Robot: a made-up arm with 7 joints. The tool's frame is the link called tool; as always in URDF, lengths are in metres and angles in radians. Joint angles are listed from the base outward.
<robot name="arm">
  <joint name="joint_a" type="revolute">
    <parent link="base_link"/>
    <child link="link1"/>
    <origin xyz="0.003 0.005 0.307"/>
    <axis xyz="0 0 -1"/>
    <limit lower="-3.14" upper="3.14"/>
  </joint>
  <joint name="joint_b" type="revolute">
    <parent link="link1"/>
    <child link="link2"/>
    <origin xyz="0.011 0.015 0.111"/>
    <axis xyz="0 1 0"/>
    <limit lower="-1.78" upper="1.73"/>
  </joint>
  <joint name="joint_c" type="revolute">
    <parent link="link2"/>
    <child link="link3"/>
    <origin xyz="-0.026 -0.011 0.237"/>
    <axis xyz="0 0 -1"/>
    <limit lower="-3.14" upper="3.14"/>
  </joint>
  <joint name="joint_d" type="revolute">
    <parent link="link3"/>
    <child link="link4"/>
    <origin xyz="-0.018 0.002 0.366"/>
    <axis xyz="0 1 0"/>
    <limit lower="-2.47" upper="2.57"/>
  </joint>
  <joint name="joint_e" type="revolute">
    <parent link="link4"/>
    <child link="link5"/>
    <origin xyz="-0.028 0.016 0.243"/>
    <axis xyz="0 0 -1"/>
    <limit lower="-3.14" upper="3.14"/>
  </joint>
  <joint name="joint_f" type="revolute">
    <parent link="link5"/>
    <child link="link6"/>
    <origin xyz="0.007 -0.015 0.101"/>
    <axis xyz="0 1 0"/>
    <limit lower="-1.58" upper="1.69"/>
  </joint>
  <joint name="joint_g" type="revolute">
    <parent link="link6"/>
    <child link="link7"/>
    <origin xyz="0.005 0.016 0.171"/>
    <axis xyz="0 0 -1"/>
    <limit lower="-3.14" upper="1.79"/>
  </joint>
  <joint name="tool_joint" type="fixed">
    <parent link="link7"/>
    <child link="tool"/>
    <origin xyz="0.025 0.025 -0.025" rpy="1.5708 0 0"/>
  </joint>
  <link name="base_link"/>
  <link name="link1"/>
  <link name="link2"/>
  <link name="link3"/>
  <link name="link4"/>
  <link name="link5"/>
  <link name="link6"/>
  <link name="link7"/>
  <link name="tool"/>
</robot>
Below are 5 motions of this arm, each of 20 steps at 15 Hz.
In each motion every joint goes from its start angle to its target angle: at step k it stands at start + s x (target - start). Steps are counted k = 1, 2, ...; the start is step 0. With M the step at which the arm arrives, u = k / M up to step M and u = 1 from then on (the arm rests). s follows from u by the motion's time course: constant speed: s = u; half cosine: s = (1 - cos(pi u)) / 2; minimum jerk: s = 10 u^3 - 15 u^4 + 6 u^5.
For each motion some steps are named. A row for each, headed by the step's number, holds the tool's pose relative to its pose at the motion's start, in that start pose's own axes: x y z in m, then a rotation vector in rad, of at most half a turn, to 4 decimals.
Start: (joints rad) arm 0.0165 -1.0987 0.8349 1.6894 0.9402 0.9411 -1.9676
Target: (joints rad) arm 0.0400 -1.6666 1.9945 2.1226 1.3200 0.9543 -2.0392
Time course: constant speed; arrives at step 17
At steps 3, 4, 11, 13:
3: -0.0950 0.0556 0.0871 0.1461 0.1158 0.0860
4: -0.1222 0.0728 0.1209 0.1990 0.1527 0.1071
11: -0.2304 0.1670 0.4013 0.6075 0.3785 0.1449
13: -0.2324 0.1839 0.4865 0.7308 0.4308 0.1198

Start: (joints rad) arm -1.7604 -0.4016 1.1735 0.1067 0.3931 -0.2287 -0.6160
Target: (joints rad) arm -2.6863 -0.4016 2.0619 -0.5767 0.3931 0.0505 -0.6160
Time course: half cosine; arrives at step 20
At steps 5, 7, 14, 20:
5: 0.0077 -0.0012 0.0246 0.0283 -0.0115 0.0183
7: 0.0172 -0.0043 0.0400 0.0477 -0.0205 0.0316
14: 0.0702 -0.0337 0.0417 0.0752 -0.0381 0.0733
20: 0.0905 -0.0520 0.0155 0.0636 -0.0315 0.0903

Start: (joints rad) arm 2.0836 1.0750 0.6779 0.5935 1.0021 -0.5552 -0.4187
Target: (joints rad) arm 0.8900 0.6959 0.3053 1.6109 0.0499 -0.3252 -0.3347
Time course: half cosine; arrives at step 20
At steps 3, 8, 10, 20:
3: -0.0504 0.0056 -0.0219 -0.0039 0.0779 0.0330
8: -0.3179 -0.0263 -0.1530 -0.1159 0.4857 0.1562
10: -0.4506 -0.0881 -0.2270 -0.2349 0.6803 0.1797
20: -0.7433 -0.4830 -0.4266 -0.8202 1.0557 0.0424

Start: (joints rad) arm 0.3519 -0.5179 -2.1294 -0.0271 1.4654 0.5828 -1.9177
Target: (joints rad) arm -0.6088 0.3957 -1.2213 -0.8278 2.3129 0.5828 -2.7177
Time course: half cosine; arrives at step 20
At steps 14, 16, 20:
14: -0.7693 -0.0951 0.4026 0.0452 0.3039 1.3143
16: -0.7794 -0.1185 0.4828 0.0718 0.2524 1.4242
20: -0.7711 -0.1350 0.5454 0.0899 0.1935 1.4965

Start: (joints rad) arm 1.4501 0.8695 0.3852 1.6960 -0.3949 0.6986 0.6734
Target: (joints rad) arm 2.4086 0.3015 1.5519 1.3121 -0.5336 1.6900 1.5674
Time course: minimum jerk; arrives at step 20
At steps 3, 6, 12, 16, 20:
3: 0.0071 -0.0129 0.0259 0.0075 0.0238 0.0018
6: 0.0643 -0.0814 0.1494 0.0392 0.1486 0.0106
12: 0.4964 -0.3430 0.3532 0.1058 0.6384 0.0886
16: 0.7178 -0.4496 0.2580 0.1537 0.8738 0.1653
20: 0.7572 -0.4696 0.2213 0.1694 0.9244 0.1848

